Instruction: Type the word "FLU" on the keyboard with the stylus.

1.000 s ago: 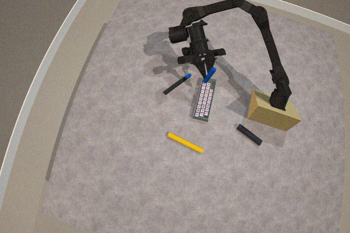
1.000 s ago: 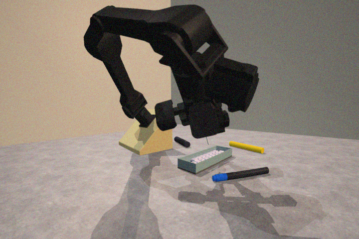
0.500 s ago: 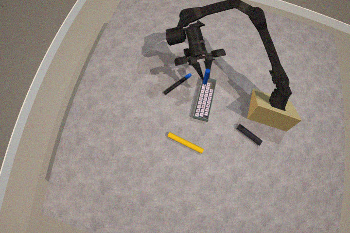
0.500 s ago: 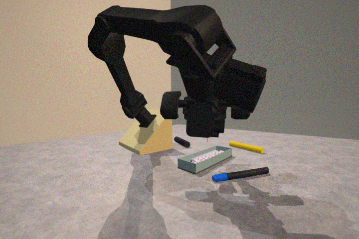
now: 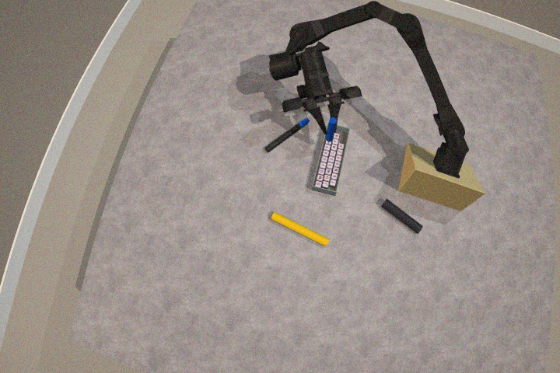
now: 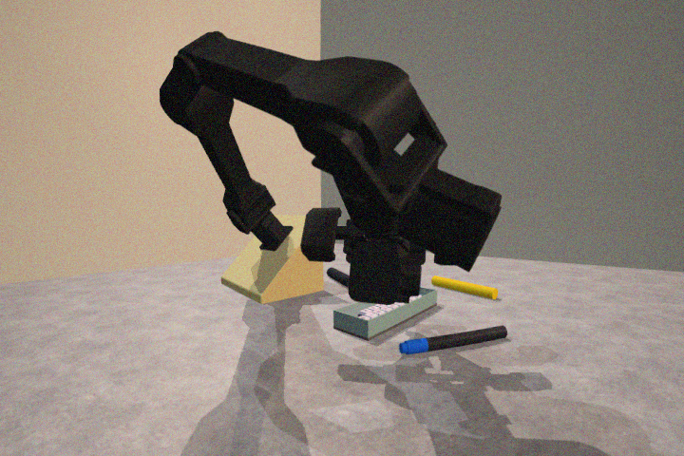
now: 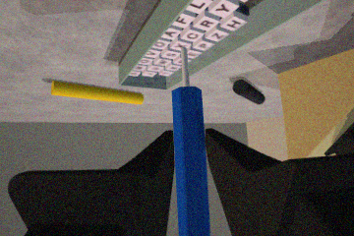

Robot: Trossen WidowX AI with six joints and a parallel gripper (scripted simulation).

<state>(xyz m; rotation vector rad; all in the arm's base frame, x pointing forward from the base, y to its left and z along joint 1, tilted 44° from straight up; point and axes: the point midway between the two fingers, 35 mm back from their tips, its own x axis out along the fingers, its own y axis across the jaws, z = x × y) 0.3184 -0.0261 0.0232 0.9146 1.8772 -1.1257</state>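
Right now my gripper tip is 9 cm short of the blue-capped pen, 8 cm above it and 3 cm to the left of it. Round my gripper tip: yellow stick 22 cm to the left, 8 cm below, 1 cm ahead; then blue stylus 1 cm below; then grey stylus tip 5 cm below.
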